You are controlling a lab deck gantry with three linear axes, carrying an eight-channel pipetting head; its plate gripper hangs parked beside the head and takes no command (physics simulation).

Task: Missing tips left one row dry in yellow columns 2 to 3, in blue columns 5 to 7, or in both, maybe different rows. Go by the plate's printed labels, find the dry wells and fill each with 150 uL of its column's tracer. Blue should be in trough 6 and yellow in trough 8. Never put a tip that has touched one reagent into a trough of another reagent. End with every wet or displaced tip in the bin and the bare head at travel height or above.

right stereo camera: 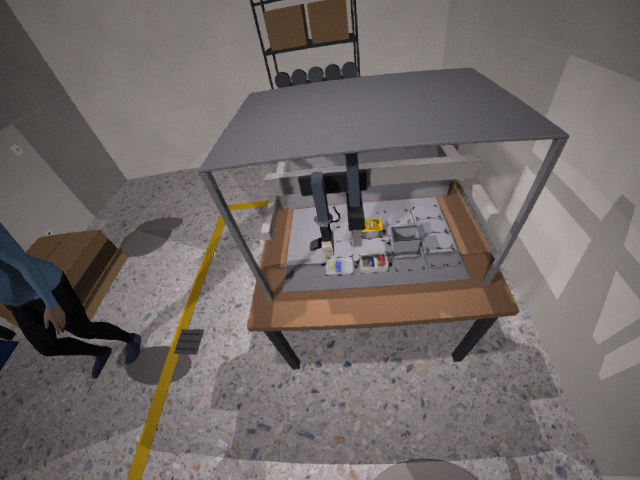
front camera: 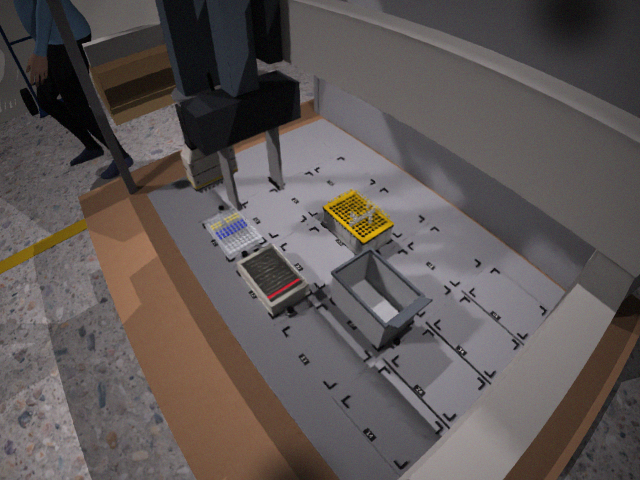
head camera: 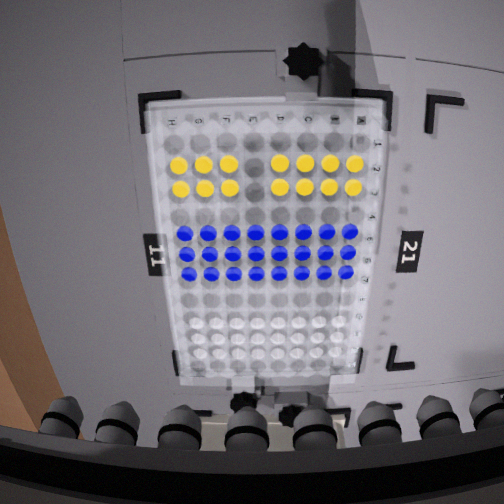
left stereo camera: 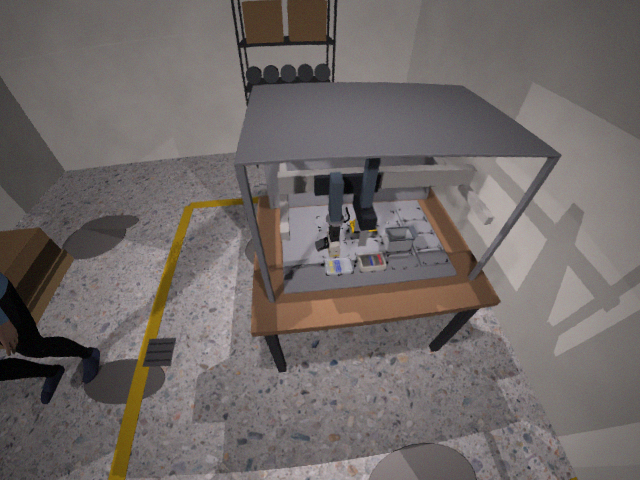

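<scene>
The plate (front camera: pixel 248 244) (head camera: pixel 270 106) (left stereo camera: pixel 347 267) (right stereo camera: pixel 348 267) lies in slot 11. In the head view, its row E wells in yellow columns 2 (head camera: pixel 254 167) and 3 (head camera: pixel 254 192) are dry. Blue columns 5 to 7 show colour in every row. The pipetting head (front camera: pixel 203 167) hangs above the deck by the plate's far end; its nozzles (head camera: pixel 246 430) show no tips. The trough holder (front camera: pixel 290 301) (left stereo camera: pixel 372 268) (right stereo camera: pixel 374 269) stands beside the plate; its trough numbers are unreadable. My plate gripper (front camera: pixel 257 197) hangs open and empty beside the head.
The yellow tip rack (front camera: pixel 379 232) (right stereo camera: pixel 373 227) stands behind the trough holder, with loose pale tips (front camera: pixel 362 217) lying across its top. The grey bin (front camera: pixel 354 304) (left stereo camera: pixel 400 246) (right stereo camera: pixel 405 246) stands right of the trough holder. A person (right stereo camera: pixel 38 273) is left of the table.
</scene>
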